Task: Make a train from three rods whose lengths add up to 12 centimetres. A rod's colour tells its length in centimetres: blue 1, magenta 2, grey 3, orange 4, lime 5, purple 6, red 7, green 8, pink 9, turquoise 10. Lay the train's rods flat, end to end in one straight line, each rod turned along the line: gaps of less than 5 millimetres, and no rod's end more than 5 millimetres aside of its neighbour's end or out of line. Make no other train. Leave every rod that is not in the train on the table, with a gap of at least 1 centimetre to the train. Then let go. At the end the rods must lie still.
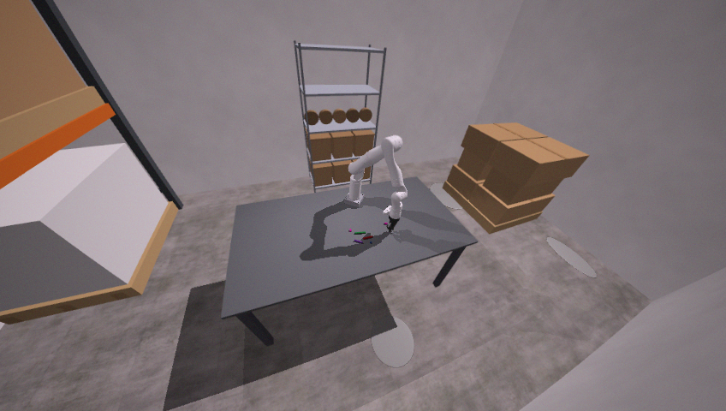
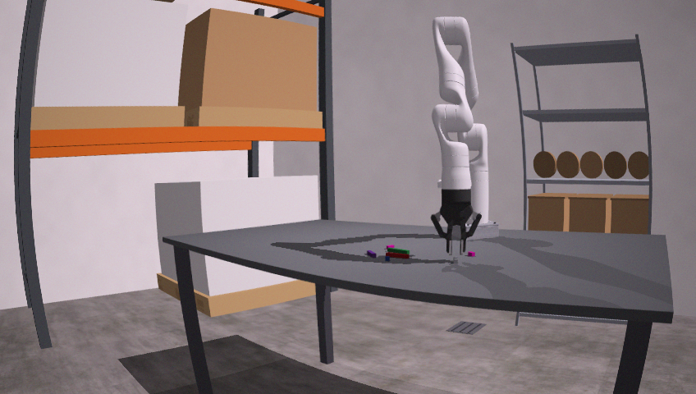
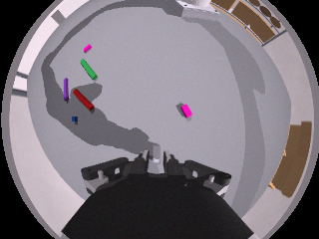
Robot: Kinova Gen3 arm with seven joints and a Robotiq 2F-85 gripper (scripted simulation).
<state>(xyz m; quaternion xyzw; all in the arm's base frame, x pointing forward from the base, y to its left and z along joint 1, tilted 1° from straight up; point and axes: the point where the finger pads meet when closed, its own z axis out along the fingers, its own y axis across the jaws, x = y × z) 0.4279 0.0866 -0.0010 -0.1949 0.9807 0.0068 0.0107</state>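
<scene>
The grey rod lies 30 mm below my hand. Also, from my hand: red rod 180 mm to the right, 30 mm below, 30 mm behind; then green rod 210 mm to the right, 90 mm behind, 30 mm below; then blue rod 180 mm to the right, 30 mm below, 20 mm ahead.
</scene>
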